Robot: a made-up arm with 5 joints.
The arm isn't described. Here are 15 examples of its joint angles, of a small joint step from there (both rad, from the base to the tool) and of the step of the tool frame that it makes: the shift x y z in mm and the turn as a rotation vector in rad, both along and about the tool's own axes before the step.
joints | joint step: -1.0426 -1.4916 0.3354 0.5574 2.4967 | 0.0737 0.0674 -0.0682 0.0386 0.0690
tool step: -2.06 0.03 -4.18 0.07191 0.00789 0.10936
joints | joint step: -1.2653 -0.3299 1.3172 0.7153 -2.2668 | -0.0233 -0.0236 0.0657 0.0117 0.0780
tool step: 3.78 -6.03 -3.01 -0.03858 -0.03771 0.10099
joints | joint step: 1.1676 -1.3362 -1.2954 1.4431 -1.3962 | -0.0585 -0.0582 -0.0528 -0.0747 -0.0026
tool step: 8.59 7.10 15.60 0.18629 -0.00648 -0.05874
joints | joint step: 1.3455 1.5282 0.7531 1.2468 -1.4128 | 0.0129 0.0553 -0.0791 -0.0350 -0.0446
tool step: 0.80 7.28 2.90 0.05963 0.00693 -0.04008
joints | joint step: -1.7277 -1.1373 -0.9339 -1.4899 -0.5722 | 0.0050 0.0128 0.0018 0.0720 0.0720
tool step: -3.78 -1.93 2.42 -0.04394 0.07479 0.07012
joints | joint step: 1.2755 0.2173 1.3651 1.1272 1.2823 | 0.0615 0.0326 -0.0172 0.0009 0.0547
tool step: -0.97 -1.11 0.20 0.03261 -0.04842 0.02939
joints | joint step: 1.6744 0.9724 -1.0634 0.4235 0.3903 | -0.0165 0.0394 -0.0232 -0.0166 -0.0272
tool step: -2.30 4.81 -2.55 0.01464 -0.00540 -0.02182
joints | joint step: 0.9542 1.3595 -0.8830 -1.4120 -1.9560 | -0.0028 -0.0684 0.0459 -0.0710 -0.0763
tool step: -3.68 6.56 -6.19 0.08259 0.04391 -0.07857
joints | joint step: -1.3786 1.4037 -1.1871 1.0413 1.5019 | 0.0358 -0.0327 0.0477 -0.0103 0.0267
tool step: -7.25 -0.79 1.18 0.00354 0.01137 -0.00739
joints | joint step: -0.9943 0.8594 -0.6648 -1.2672 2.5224 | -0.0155 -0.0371 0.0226 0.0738 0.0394
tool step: 1.62 -2.76 -2.80 0.02958 -0.05199 0.02600
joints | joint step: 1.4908 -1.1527 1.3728 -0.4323 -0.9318 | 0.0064 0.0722 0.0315 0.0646 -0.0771
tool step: -6.34 -10.56 0.34 -0.14669 0.08283 -0.07610
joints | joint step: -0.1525 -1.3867 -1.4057 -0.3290 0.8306 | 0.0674 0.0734 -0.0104 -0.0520 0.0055
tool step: 0.40 16.40 4.74 0.05545 -0.03983 0.00723
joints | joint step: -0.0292 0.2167 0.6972 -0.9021 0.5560 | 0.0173 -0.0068 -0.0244 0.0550 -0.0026
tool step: -0.31 -2.98 -1.68 -0.00359 0.02920 -0.00301
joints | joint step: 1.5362 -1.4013 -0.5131 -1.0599 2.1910 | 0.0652 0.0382 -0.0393 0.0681 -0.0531
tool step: 9.92 0.35 1.04 0.02415 -0.08937 -0.04006
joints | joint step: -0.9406 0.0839 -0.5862 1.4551 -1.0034 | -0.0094 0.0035 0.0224 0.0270 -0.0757
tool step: -2.35 -1.26 -2.59 -0.04448 0.02912 -0.06788
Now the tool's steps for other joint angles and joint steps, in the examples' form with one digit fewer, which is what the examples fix.
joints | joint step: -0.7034 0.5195 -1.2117 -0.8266 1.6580 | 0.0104 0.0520 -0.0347 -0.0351 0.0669
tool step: -1.4 3.5 3.9 -0.0177 0.0017 0.0773
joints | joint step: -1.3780 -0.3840 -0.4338 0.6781 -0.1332 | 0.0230 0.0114 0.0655 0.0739 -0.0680
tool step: -11.2 -4.8 -4.9 -0.0548 0.1424 -0.0664
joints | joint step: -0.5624 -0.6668 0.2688 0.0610 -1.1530 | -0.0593 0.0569 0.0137 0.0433 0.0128
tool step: -10.7 -7.7 -4.4 -0.0850 0.0948 -0.0036
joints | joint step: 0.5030 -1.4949 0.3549 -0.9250 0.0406 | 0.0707 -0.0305 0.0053 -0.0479 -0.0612
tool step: 6.2 3.1 0.0 0.0386 -0.0716 -0.0002
